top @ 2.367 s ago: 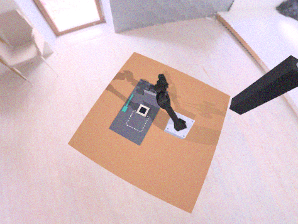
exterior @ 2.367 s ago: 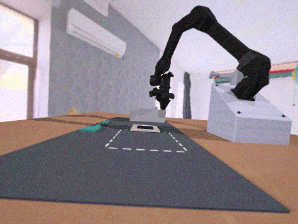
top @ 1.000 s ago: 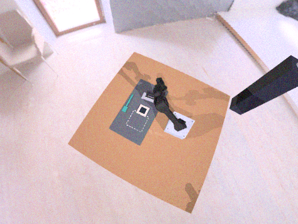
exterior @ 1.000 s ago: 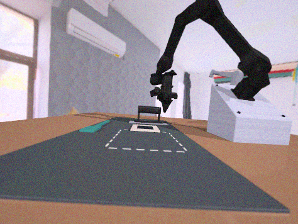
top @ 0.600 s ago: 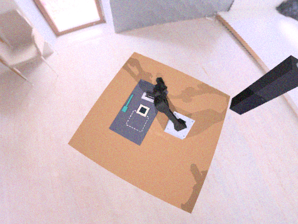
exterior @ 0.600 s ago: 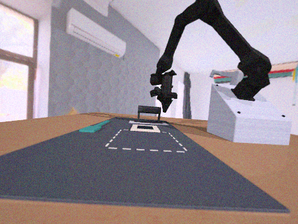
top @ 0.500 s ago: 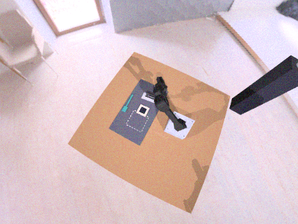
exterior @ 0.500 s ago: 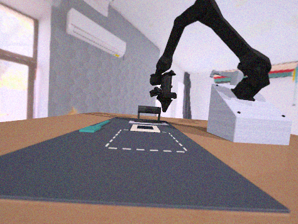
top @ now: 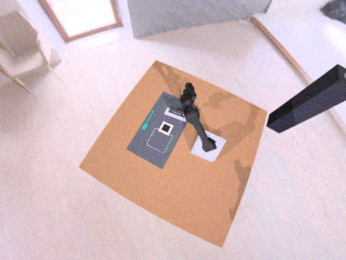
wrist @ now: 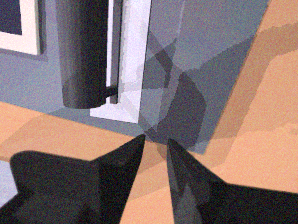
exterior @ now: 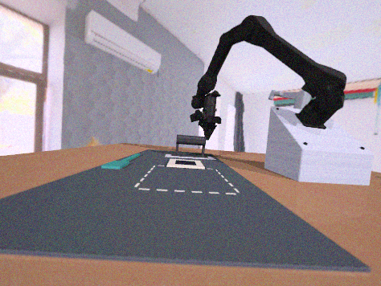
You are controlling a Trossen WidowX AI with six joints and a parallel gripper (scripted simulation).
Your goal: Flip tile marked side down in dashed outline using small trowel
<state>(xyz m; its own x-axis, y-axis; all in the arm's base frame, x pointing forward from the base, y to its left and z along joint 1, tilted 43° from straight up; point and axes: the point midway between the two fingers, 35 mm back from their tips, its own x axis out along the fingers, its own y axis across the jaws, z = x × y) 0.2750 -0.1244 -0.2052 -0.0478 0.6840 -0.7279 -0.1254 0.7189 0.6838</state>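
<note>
Right now the small trowel is 10 cm ahead of my gripper tip, 8 cm to the left of it and 4 cm below it. From my gripper tip the other things lie so: dark mat (24 cm to the left, 12 cm ahead, 9 cm below); then white tile (24 cm to the left, 9 cm ahead, 7 cm below); then teal trowel (26 cm to the left, 26 cm ahead, 7 cm below).
</note>
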